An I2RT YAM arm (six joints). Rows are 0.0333 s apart.
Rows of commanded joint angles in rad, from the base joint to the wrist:
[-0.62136 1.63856 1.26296 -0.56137 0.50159 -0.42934]
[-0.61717 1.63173 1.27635 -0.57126 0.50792 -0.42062]
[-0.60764 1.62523 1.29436 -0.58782 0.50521 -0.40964]
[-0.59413 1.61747 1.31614 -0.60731 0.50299 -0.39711]
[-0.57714 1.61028 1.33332 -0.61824 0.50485 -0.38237]
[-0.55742 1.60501 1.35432 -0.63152 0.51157 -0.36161]
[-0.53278 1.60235 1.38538 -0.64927 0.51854 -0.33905]
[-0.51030 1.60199 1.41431 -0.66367 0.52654 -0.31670]
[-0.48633 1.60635 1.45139 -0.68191 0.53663 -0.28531]
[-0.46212 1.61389 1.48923 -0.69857 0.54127 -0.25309]
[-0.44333 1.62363 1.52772 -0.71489 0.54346 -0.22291]
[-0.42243 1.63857 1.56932 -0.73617 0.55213 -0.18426]
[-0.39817 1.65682 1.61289 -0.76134 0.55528 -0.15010]
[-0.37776 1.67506 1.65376 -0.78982 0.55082 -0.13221]
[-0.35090 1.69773 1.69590 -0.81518 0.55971 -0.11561]
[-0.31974 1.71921 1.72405 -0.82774 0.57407 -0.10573]
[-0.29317 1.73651 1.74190 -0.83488 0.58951 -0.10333]
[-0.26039 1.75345 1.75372 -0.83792 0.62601 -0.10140]
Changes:
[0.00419 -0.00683 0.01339 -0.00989 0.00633 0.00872]
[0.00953 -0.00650 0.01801 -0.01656 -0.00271 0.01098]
[0.01351 -0.00776 0.02178 -0.01949 -0.00222 0.01253]
[0.01699 -0.00719 0.01718 -0.01093 0.00186 0.01474]
[0.01972 -0.00527 0.02100 -0.01328 0.00672 0.02076]
[0.02464 -0.00266 0.03106 -0.01775 0.00697 0.02256]
[0.02248 -0.00036 0.02893 -0.01440 0.00800 0.02235]
[0.02397 0.00436 0.03708 -0.01824 0.01009 0.03139]
[0.02421 0.00754 0.03784 -0.01666 0.00464 0.03222]
[0.01879 0.00974 0.03849 -0.01632 0.00219 0.03018]
[0.02090 0.01494 0.04160 -0.02128 0.00867 0.03865]
[0.02426 0.01825 0.04357 -0.02517 0.00315 0.03416]
[0.02041 0.01824 0.04087 -0.02848 -0.00446 0.01789]
[0.02686 0.02267 0.04214 -0.02536 0.00889 0.01660]
[0.03116 0.02148 0.02815 -0.01256 0.01436 0.00988]
[0.02657 0.01730 0.01785 -0.00714 0.01544 0.00240]
[0.03278 0.01694 0.01182 -0.00304 0.03650 0.00193]

